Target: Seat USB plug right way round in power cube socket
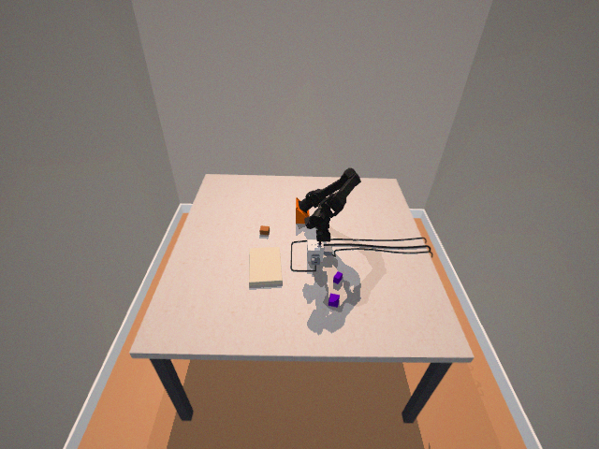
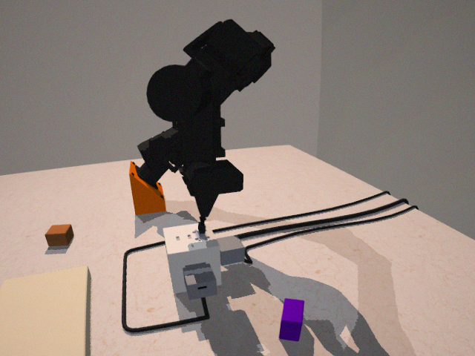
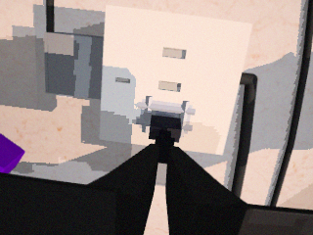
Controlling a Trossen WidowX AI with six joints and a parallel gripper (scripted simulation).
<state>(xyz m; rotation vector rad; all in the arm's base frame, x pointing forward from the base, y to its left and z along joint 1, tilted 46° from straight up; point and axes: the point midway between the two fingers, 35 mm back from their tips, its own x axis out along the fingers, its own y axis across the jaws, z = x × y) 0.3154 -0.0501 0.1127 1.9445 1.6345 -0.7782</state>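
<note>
My gripper tip is 20 mm above the black USB plug. The rest, counted from my gripper tip: cream pad 270 mm to the right, 100 mm below, 50 mm ahead; then brown block 260 mm to the right, 210 mm behind, 90 mm below; then USB socket 40 mm below, 10 mm to the right.
</note>
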